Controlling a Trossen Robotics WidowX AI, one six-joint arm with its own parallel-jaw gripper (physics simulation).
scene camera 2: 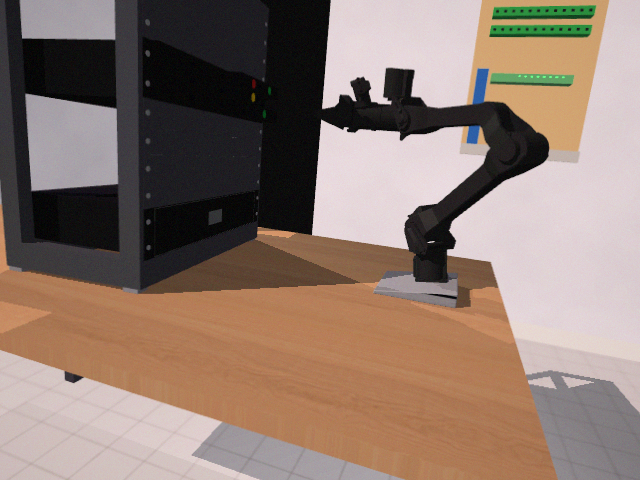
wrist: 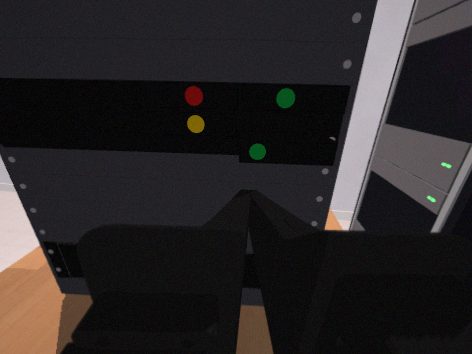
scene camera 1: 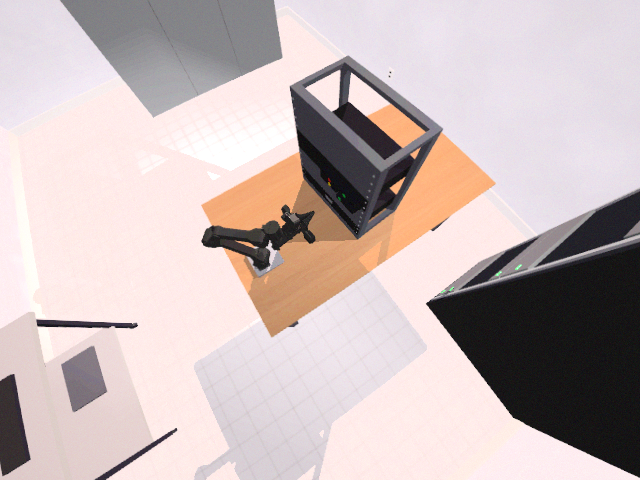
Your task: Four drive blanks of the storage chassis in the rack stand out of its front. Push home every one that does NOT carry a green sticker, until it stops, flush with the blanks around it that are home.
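Frame: origin at the arm's base, x left, y back, z up, level; millimetres.
Where they show: gripper, fingertip midpoint: (scene camera 2: 312, 113) (wrist: 247, 197) (scene camera 1: 314, 211); arm's base, link origin: (scene camera 2: 431, 278) (scene camera 1: 262, 263).
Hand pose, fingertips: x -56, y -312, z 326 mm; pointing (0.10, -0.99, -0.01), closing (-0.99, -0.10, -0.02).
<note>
Things, the pixels of their centre, and the offset from my fingertips. "spot": a spot on its surface instead. Level surfaces: height alone.
- storage chassis, surface spot: (wrist: 100, 112) spot: dx +193, dy -150, dz +27 mm
- red sticker, body centre: (wrist: 193, 96) dx +63, dy -121, dz +50 mm
- yellow sticker, body centre: (wrist: 195, 124) dx +62, dy -121, dz +21 mm
- upper green sticker, body centre: (wrist: 285, 98) dx -32, dy -125, dz +50 mm
- lower green sticker, body centre: (wrist: 257, 151) dx -7, dy -124, dz -7 mm
- wooden table, surface height: dz -347 mm
The storage chassis (scene camera 1: 320, 160) (scene camera 2: 196, 82) (wrist: 100, 112) is a black band across the rack's front. In the wrist view a red sticker (wrist: 194, 95) sits above a yellow sticker (wrist: 196, 124). Right of them are an upper green sticker (wrist: 285, 98) and a lower green sticker (wrist: 257, 151). The lower green one's blank stands out, its edge stepping below the band. How far the red and yellow blanks stand out cannot be told, black on black. My gripper (scene camera 1: 313, 211) (scene camera 2: 321, 114) (wrist: 247, 197) is shut and empty, in front of the rack, apart from it, below the stickers in the wrist view.
The dark rack (scene camera 1: 336, 126) (scene camera 2: 129, 155) (wrist: 357, 40) stands on the wooden table (scene camera 1: 320, 279) (scene camera 2: 310, 361). A lower black unit (scene camera 2: 180, 227) with a grey label sits near its foot. A tall black server cabinet (scene camera 1: 542, 351) stands on the floor beside the table.
</note>
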